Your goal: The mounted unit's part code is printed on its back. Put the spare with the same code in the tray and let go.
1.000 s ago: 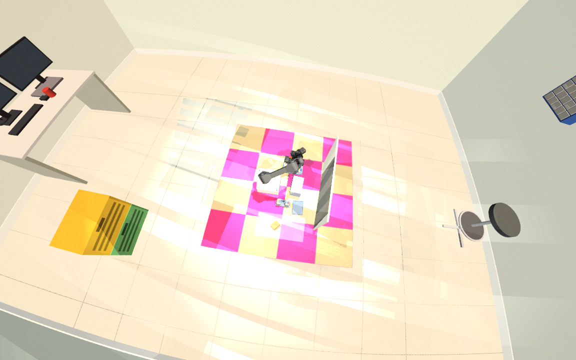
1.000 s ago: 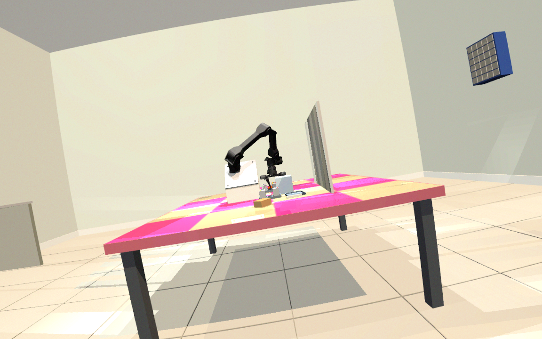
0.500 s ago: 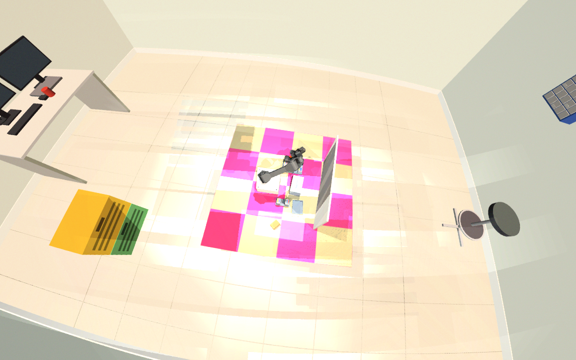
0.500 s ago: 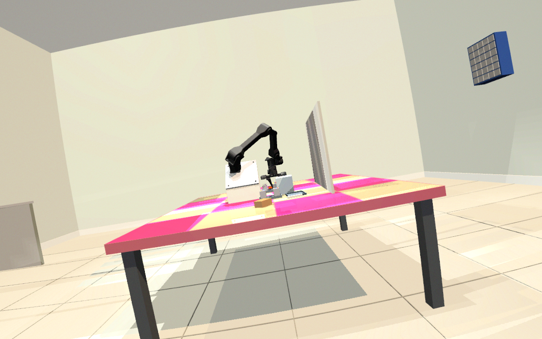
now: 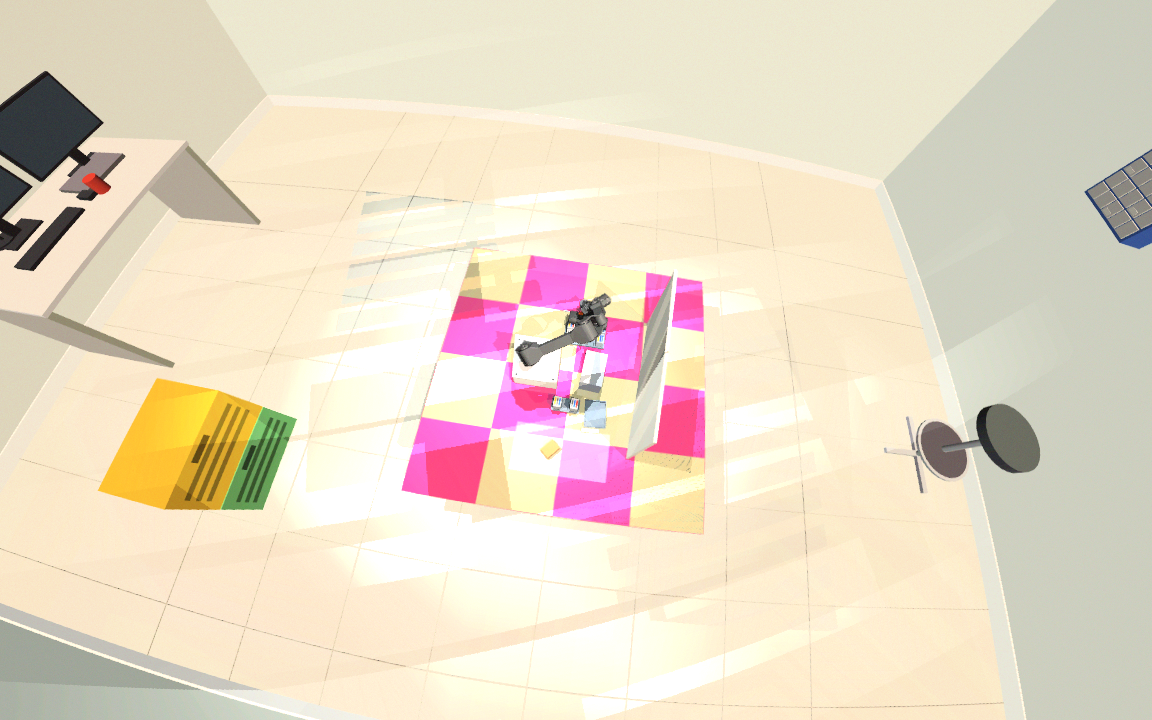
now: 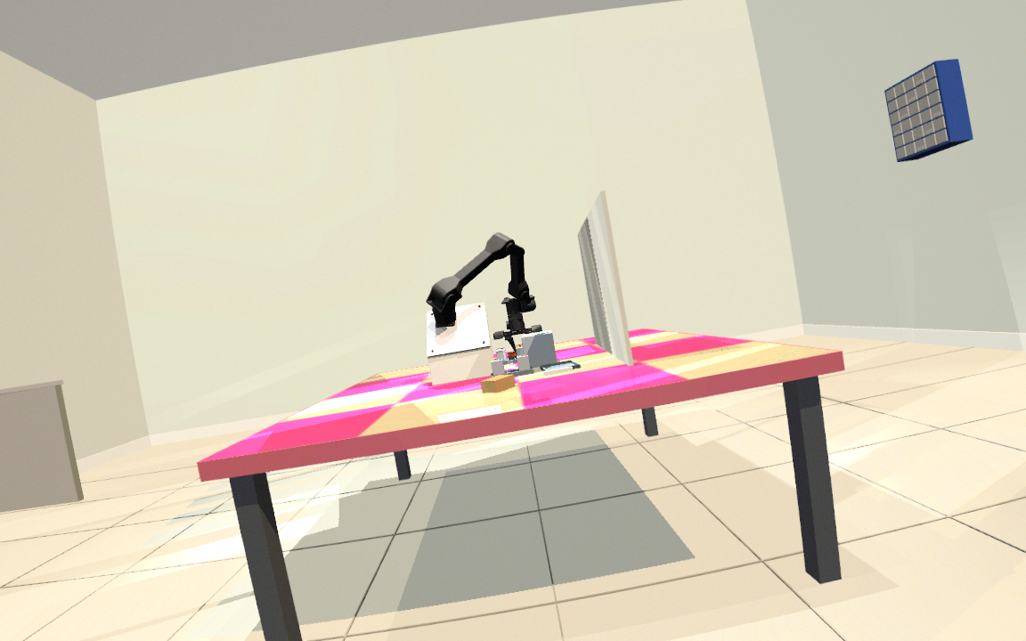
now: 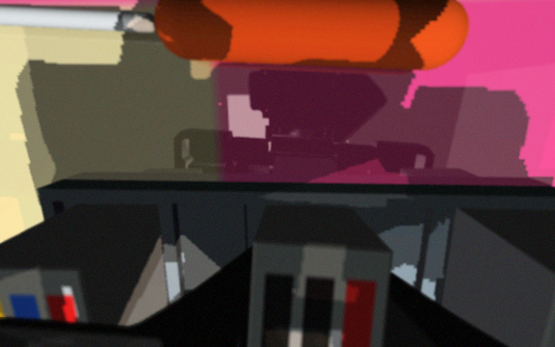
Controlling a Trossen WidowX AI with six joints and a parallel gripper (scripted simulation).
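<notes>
The pale-blue tray is 420 mm to the right of my gripper tip, 120 mm ahead of it and 10 mm below it. Also, from my gripper tip: orange block 620 mm to the right, 40 mm behind; upright mirror panel 300 mm ahead, 240 mm to the right, 210 mm above; grey mounted unit 220 mm to the right, 70 mm ahead, 30 mm above.
</notes>
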